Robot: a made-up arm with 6 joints. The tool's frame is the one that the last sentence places.
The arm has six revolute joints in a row. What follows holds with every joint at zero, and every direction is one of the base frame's. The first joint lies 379.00 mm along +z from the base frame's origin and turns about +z. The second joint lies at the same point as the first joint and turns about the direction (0, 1, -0.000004). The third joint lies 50.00 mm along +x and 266.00 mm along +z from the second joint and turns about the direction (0, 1, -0.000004). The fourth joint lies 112.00 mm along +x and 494.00 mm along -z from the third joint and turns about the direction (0, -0.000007, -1). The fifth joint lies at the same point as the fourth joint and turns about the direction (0, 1, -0.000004). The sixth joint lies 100.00 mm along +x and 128.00 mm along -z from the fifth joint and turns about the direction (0, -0.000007, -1). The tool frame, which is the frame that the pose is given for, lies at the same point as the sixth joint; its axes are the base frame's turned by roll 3.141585, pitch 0.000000 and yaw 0.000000 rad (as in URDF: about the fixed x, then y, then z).
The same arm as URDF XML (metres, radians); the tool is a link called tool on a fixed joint. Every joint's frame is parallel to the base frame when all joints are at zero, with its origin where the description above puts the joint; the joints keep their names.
<robot name="arm">
<link name="base_link"/>
<link name="link1"/>
<link name="link2"/>
<link name="link3"/>
<link name="link4"/>
<link name="link5"/>
<link name="link6"/>
<link name="tool"/>
<joint name="joint 1" type="continuous"><parent link="base_link"/><child link="link1"/><origin xyz="0 0 0.379"/><axis xyz="0 0 1"/></joint>
<joint name="joint 2" type="continuous"><parent link="link1"/><child link="link2"/><origin xyz="0 0 0"/><axis xyz="0 1 0"/></joint>
<joint name="joint 3" type="continuous"><parent link="link2"/><child link="link3"/><origin xyz="0.05 0 0.266"/><axis xyz="0 1 0"/></joint>
<joint name="joint 4" type="continuous"><parent link="link3"/><child link="link4"/><origin xyz="0.112 0 -0.494"/><axis xyz="0 0 -1"/></joint>
<joint name="joint 5" type="continuous"><parent link="link4"/><child link="link5"/><origin xyz="0 0 0"/><axis xyz="0 1 0"/></joint>
<joint name="joint 6" type="continuous"><parent link="link5"/><child link="link6"/><origin xyz="0.1 0 -0.128"/><axis xyz="0 0 -1"/></joint>
<joint name="tool_fixed" type="fixed"><parent link="link6"/><child link="tool"/><origin xyz="0 0 0" rpy="3.1416 0 0"/></joint>
</robot>

